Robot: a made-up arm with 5 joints.
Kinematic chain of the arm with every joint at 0, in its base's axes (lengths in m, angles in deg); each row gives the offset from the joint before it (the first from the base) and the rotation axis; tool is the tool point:
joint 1: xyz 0 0 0.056 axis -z
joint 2: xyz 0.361 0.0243 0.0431 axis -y
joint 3: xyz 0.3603 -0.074 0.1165 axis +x
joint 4: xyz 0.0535 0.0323 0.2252 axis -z
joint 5: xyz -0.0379 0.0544 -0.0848 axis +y
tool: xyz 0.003 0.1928 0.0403
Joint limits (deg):
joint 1: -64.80..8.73
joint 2: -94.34..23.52
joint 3: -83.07..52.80
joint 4: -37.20..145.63
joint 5: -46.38..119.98
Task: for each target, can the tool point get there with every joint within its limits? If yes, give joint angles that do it. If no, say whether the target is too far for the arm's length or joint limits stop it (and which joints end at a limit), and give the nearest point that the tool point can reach.
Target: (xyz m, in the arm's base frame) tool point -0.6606 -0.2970 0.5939
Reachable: no: joint limits stop it (at a limit: joint 1, joint 2, joint 4, joint 5) | nearest point 0.0893 0.4307 0.4785 | short by 1.051 m
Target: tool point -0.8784 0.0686 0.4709
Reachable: no: joint limits stop it (at a limit: joint 1, joint 2, joint 4) | nearest point 0.0346 0.4981 0.4134 | short by 1.011 m
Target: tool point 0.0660 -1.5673 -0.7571
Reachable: no: too far | nearest point 0.3696 -0.3471 -0.4834 | short by 1.287 m
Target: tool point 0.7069 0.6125 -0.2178
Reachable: yes | joints -29.56 -40.65 -46.82 63.63 29.23
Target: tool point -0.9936 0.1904 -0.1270
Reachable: no: joint limits stop it (at a limit: joint 1, joint 2) | nearest point -0.0935 0.3308 -0.2734 | short by 0.923 m
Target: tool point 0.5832 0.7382 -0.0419
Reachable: yes | joints -40.02 -13.26 -64.15 42.31 54.48
